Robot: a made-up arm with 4 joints.
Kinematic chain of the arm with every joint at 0, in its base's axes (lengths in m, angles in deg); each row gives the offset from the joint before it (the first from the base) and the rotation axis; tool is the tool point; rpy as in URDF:
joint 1: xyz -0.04 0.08 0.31 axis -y
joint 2: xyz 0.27 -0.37 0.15 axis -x
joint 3: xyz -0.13 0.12 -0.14 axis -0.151 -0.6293 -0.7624
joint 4: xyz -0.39 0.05 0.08 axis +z
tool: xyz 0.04 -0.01 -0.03 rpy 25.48 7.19 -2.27
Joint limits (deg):
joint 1: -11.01..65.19
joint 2: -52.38..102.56
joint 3: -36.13..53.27
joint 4: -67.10..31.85
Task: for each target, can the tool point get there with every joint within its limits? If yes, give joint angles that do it. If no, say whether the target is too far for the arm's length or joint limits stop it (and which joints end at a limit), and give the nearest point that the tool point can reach.
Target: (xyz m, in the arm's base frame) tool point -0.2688 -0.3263 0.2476
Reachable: yes | joints 35.77 87.90 -12.76 -56.79
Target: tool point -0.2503 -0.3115 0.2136
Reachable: yes | joints 28.56 65.73 -3.72 -51.67
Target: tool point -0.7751 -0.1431 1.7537
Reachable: no: too far | nearest point -0.1952 -0.0664 0.5932 | short by 1.300 m
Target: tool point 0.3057 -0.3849 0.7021
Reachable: no: joint limits stop it (at a limit: joint 1, joint 3) | nearest point -0.1451 -0.3064 0.5364 | short by 0.487 m
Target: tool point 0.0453 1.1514 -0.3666
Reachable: no: too far | nearest point -0.0777 0.1589 0.2064 | short by 1.153 m
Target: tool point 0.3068 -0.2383 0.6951
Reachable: no: joint limits stop it (at a limit: joint 1, joint 3) | nearest point -0.1443 -0.2808 0.5367 | short by 0.480 m
